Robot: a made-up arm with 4 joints.
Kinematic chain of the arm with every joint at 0, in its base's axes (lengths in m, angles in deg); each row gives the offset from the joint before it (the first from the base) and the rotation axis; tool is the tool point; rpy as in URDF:
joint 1: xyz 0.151 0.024 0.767 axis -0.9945 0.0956 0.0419
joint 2: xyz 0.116 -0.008 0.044 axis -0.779 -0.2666 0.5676
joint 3: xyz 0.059 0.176 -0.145 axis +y
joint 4: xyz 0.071 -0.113 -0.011 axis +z
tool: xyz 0.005 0.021 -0.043 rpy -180 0 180
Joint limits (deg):
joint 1: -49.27..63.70
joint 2: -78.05..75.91
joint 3: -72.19..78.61
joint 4: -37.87..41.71
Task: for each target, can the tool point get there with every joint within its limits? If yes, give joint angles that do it. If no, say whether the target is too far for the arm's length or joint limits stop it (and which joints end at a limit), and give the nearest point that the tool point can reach.
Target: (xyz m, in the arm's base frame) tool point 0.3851 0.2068 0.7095
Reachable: yes | joints -36.16 -21.80 28.15 -23.33
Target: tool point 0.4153 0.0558 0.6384
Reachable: yes | joints 9.42 39.74 -32.97 7.70
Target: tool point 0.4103 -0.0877 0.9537
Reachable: no: joint limits stop it (at a limit: joint 1, joint 2, joint 3, joint 4) | nearest point 0.3976 -0.1622 0.7871 | short by 0.183 m
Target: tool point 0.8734 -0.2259 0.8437
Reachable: no: too far | nearest point 0.4451 -0.1414 0.7283 | short by 0.452 m
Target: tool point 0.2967 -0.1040 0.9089
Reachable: no: joint limits stop it (at a limit: joint 1, joint 2, joint 3, joint 4) | nearest point 0.3752 -0.1476 0.7801 | short by 0.157 m
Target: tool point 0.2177 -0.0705 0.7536
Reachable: no: joint limits stop it (at a limit: joint 1, joint 3, joint 4) | nearest point 0.2932 -0.1474 0.6778 | short by 0.132 m
